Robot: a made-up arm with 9 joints.
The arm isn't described. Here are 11 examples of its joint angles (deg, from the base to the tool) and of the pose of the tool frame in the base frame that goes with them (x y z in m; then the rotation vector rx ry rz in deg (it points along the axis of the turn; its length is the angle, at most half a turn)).
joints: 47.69 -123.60 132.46 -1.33 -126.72 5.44 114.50 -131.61 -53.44
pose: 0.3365 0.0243 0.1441 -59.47 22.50 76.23
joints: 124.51 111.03 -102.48 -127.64 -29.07 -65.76 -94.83 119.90 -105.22
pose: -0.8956 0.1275 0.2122 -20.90 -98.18 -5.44
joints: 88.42 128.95 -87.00 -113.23 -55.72 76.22 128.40 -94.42 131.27
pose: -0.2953 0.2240 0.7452 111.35 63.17 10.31
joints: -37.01 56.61 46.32 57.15 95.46 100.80 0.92 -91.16 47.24
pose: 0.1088 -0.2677 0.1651 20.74 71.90 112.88
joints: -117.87 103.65 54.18 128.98 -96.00 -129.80 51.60 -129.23 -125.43
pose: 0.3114 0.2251 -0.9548 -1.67 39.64 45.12
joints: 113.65 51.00 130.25 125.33 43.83 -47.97 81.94 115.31 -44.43
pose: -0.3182 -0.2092 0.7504 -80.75 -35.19 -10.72
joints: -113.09 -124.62 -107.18 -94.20 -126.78 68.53 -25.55 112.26 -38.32
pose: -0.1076 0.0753 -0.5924 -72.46 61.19 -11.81
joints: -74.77 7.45 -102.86 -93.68 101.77 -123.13 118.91 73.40 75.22
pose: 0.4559 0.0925 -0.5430 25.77 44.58 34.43
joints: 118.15 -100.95 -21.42 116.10 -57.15 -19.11 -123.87 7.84 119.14
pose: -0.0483 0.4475 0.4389 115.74 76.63 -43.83
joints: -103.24 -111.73 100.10 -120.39 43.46 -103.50 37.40 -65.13 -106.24
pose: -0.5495 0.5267 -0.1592 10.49 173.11 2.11
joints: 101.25 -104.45 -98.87 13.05 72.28 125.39 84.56 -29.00 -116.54
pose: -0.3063 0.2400 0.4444 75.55 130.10 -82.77
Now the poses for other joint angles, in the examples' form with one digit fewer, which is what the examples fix.
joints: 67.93 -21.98 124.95 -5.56 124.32 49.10 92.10 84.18 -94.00
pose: 0.188 -0.222 0.412 1.7 62.1 -87.2
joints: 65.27 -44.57 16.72 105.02 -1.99 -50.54 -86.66 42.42 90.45
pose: 0.451 -0.053 0.727 143.7 -23.1 -27.2
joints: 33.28 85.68 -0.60 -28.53 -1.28 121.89 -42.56 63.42 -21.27
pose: 0.295 0.339 0.847 14.1 -66.3 30.1
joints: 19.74 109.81 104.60 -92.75 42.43 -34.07 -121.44 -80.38 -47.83
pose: -0.084 -0.354 0.942 -72.6 114.6 72.5
